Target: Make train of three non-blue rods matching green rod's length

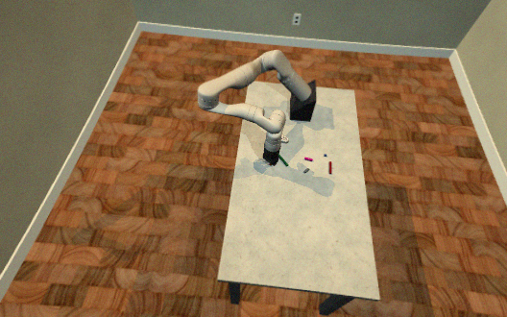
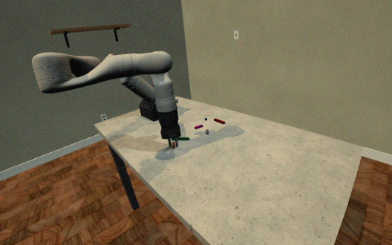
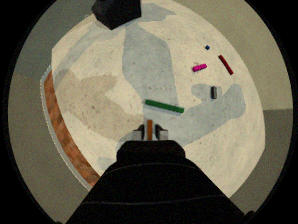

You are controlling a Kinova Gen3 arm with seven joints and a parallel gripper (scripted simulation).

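Right now the orange rod is 1 cm below my hand. From my hand the other things lie so: green rod: 2 cm behind, 5 cm to the left, 1 cm below; grey rod: 2 cm ahead, 18 cm to the left, 1 cm below; small blue rod: 9 cm behind, 27 cm to the left, 1 cm below.
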